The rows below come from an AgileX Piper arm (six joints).
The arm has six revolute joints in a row. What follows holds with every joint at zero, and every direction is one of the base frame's. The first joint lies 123 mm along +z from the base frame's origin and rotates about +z. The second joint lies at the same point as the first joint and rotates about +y. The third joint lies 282.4 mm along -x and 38.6 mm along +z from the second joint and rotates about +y. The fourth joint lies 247.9 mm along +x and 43.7 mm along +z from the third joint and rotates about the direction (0.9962, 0, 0.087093). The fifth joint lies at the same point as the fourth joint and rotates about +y. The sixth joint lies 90.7 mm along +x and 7.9 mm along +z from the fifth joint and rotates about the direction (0.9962, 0, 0.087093). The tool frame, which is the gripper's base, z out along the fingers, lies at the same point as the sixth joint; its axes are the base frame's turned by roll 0, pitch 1.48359 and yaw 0 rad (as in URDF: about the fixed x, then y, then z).
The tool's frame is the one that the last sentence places.
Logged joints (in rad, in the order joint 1, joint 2, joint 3, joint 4, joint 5, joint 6), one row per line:
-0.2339 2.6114 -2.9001 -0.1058 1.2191 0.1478
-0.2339 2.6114 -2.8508 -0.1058 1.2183 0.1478
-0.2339 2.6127 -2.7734 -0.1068 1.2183 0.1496
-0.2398 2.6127 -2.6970 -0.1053 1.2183 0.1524
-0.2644 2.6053 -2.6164 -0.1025 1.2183 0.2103
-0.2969 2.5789 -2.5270 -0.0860 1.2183 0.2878
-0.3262 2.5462 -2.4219 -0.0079 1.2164 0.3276
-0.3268 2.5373 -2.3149 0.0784 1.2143 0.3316
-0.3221 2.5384 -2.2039 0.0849 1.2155 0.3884
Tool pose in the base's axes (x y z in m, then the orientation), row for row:
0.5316 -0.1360 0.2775 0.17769 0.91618 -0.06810 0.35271
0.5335 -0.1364 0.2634 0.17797 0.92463 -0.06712 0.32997
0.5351 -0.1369 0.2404 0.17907 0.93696 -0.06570 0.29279
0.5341 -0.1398 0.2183 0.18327 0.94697 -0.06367 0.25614
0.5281 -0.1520 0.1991 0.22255 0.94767 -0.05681 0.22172
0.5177 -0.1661 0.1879 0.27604 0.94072 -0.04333 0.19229
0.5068 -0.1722 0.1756 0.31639 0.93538 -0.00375 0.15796
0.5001 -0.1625 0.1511 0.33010 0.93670 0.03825 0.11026
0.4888 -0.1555 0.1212 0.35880 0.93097 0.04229 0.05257
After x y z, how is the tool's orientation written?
As a quaternion, x y z w.
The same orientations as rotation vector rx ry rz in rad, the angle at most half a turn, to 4 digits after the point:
0.4597 2.3701 -0.1762
0.4655 2.4184 -0.1756
0.4771 2.4961 -0.1750
0.4974 2.5702 -0.1728
0.6150 2.6186 -0.1570
0.7748 2.6406 -0.1216
0.9050 2.6754 -0.0107
0.9700 2.7525 0.1124
1.0910 2.8307 0.1286

